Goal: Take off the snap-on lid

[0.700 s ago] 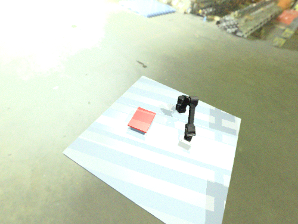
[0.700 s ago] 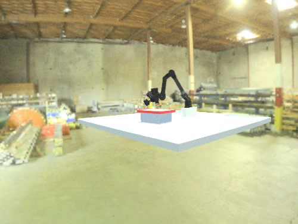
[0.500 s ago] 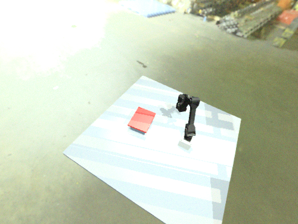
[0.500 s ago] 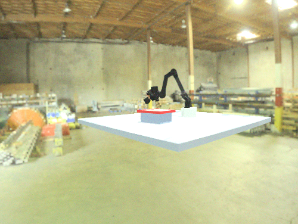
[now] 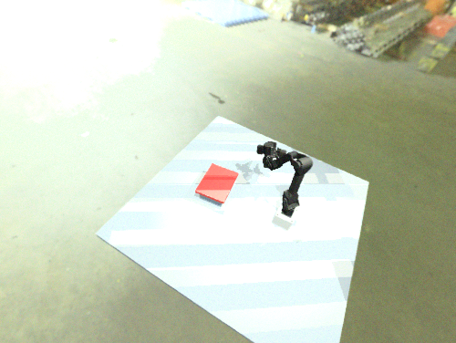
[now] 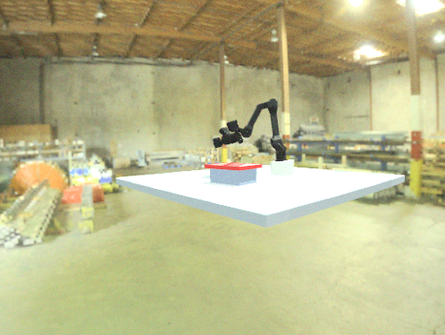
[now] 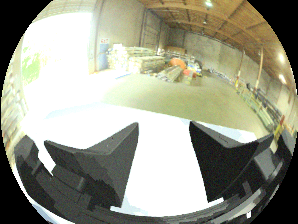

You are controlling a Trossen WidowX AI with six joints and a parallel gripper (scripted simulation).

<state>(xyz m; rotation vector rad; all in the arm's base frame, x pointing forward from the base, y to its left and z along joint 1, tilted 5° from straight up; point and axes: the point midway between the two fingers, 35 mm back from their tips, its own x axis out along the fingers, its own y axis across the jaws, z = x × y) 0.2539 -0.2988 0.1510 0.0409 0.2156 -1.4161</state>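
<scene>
The red lid lies 180 mm ahead of my gripper tip, 390 mm to the left of it and 110 mm below it. From my gripper tip the other things lie so: storage box (180 mm ahead, 390 mm to the left, 160 mm below).
</scene>
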